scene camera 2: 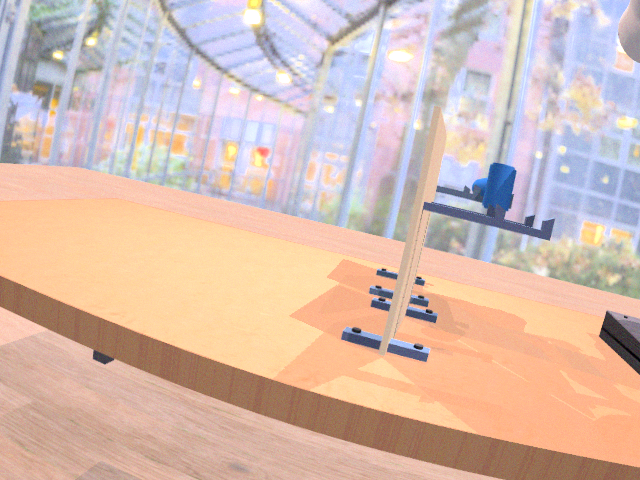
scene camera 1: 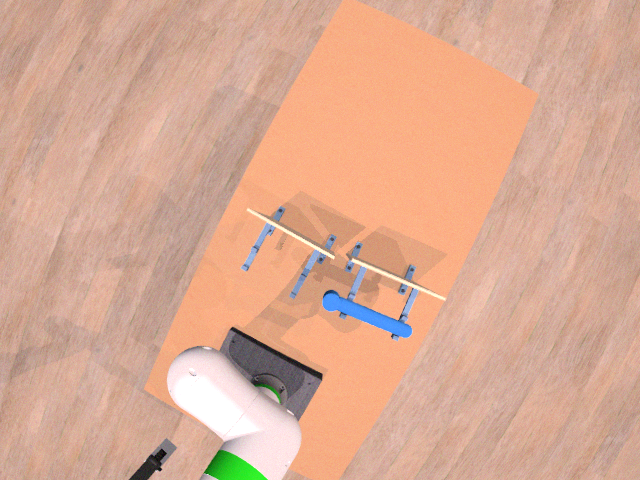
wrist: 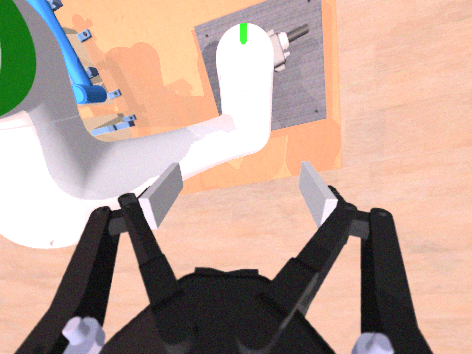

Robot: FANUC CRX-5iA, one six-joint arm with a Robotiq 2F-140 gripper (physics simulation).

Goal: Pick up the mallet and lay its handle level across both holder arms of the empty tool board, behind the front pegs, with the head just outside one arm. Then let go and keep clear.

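Where they show: gripper, fingertip midpoint: [wrist: 239, 174]; arm's base, link origin: [scene camera 1: 267, 392].
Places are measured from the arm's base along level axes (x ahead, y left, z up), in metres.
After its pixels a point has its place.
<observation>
The blue mallet [scene camera 1: 369, 315] {x 0.417, y -0.221, z 0.208 m} [scene camera 2: 500, 186] {x 0.430, y -0.086, z 0.190 m} [wrist: 67, 50] {x 0.397, y -0.209, z 0.200 m} rests across both arms of the right tool board [scene camera 1: 382, 271] {x 0.547, y -0.207, z 0.278 m}, seen in scene camera 1, with its head [scene camera 1: 330, 300] {x 0.431, y -0.105, z 0.228 m} [wrist: 90, 93] {x 0.402, y -0.101, z 0.210 m} just outside that board's left arm. The empty tool board [scene camera 1: 292, 233] {x 0.573, y 0.039, z 0.249 m} [scene camera 2: 428, 165] {x 0.597, y 0.174, z 0.180 m} stands to its left, with two bare holder arms, a left arm [scene camera 1: 262, 238] {x 0.532, y 0.135, z 0.139 m} and a right arm [scene camera 1: 308, 269] {x 0.484, y -0.022, z 0.139 m}, reaching toward the robot base. My gripper [wrist: 239, 174] {x 0.039, y 0.155, z 0.515 m} is open with nothing between its fingers, well away from the mallet. One fingertip shows at the lower left of scene camera 1.
The dark base plate [scene camera 1: 305, 384] {x 0.078, y -0.120, z 0.008 m} [wrist: 300, 95] {x -0.123, y 0.152, z -0.009 m} stands on the orange table top [scene camera 1: 403, 113] {x 1.100, y -0.184, z -0.048 m} [scene camera 2: 180, 289] {x 0.876, y 0.090, z -0.047 m}, on the arms' side of the boards. The white robot arm [scene camera 1: 206, 387] {x 0.285, y 0.069, z 0.576 m} [wrist: 245, 85] {x 0.016, y 0.062, z 0.247 m} spans the lower part of scene camera 1. Board feet [scene camera 2: 361, 338] {x 0.626, y 0.150, z -0.039 m} lie flat on the table.
</observation>
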